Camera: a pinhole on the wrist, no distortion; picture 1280 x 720 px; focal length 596.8 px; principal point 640.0 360.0 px. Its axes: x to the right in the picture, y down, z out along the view. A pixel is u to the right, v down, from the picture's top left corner.
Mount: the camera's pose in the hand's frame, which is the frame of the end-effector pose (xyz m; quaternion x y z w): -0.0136 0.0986 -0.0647 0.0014 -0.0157 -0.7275 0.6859
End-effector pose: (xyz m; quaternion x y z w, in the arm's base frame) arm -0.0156 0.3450 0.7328 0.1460 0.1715 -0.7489 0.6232
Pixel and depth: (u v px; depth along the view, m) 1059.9 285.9 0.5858
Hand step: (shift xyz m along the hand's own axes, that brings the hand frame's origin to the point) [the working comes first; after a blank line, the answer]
In the camera's frame: 0.4122 -0.0727 0.5858

-0.1243 -0.2962 0.5270
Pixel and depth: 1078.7 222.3 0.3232
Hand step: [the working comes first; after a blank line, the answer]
In the camera's frame: 0.2376 -0.0746 0.3232

-0.1097 -0.1274 0.2611
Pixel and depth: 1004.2 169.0 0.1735
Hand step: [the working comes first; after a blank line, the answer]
In the camera's frame: 0.1059 -0.0555 0.1735

-0.0794 -0.0002 0.1094
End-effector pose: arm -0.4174 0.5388 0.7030 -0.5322 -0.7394 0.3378 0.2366
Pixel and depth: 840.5 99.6 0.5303
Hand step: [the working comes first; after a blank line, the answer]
In the camera's frame: 0.1782 -0.2314 0.5303

-0.2675 -0.0546 0.4631
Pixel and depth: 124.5 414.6 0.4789
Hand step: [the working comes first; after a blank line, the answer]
In the camera's frame: -0.4137 0.0438 0.4789

0.0433 0.5189 0.4070
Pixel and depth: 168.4 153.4 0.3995
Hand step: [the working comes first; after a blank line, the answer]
In the camera's frame: -0.3157 -0.1383 0.3995

-0.1424 0.4301 0.3250
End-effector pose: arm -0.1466 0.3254 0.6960 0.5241 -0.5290 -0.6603 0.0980
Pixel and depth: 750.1 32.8 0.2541
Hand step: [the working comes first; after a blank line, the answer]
In the camera's frame: 0.0469 -0.1393 0.2541

-0.1614 0.0653 0.1867
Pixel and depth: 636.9 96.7 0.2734
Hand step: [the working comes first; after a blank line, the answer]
In the camera's frame: -0.0014 -0.1206 0.2734

-0.1403 0.1128 0.2055
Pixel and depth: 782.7 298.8 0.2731
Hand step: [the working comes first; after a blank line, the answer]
In the camera's frame: 0.0653 -0.0280 0.2731

-0.0518 0.0408 0.2088
